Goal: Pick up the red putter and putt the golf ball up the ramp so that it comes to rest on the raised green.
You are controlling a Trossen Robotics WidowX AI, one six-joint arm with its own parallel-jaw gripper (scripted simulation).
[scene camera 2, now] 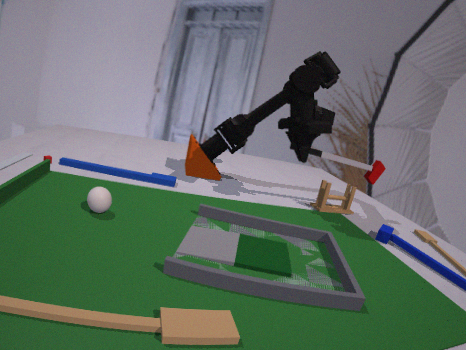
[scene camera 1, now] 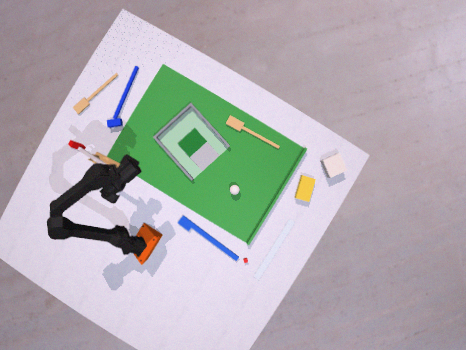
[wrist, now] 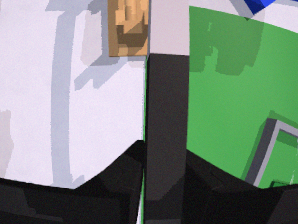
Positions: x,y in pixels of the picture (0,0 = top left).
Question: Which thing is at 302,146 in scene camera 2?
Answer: My gripper.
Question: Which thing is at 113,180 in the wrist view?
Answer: My gripper.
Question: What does my gripper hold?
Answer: A red putter.
